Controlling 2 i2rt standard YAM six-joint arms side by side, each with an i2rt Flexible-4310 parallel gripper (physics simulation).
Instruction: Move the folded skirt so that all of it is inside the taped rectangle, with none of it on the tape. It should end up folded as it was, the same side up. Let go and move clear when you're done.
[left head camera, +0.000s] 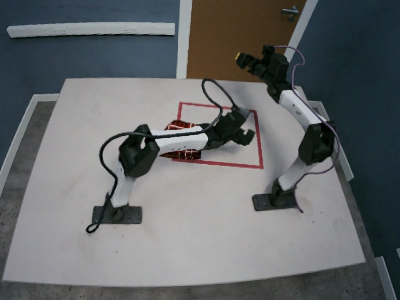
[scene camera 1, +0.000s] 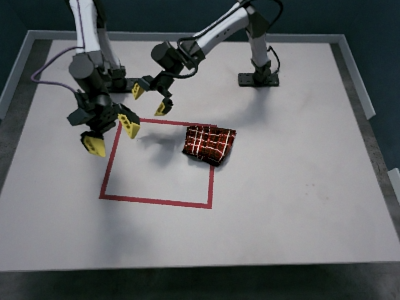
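Observation:
The folded skirt (left head camera: 189, 154) (scene camera 1: 208, 144), red and black plaid with white lines, lies flat across one side of the taped rectangle (left head camera: 259, 142) (scene camera 1: 155, 201). In scene camera 1 it covers the upper part of the right tape line near the corner and sticks out to the right; its top edge meets the upper tape. In the left head camera my left forearm hides its middle. My left gripper (left head camera: 247, 136) (scene camera 1: 149, 100) is open and empty, raised near the rectangle's edge, apart from the skirt. My right gripper (left head camera: 240, 60) (scene camera 1: 112, 136) is open and empty, raised at the left of scene camera 1.
Both arms' dark base plates (left head camera: 131, 215) (left head camera: 261, 202) stand on the pale table (left head camera: 185, 250) (scene camera 1: 300, 225). The two grippers are fairly near each other in scene camera 1. A brown door (left head camera: 225, 35) and dark walls stand beyond the table.

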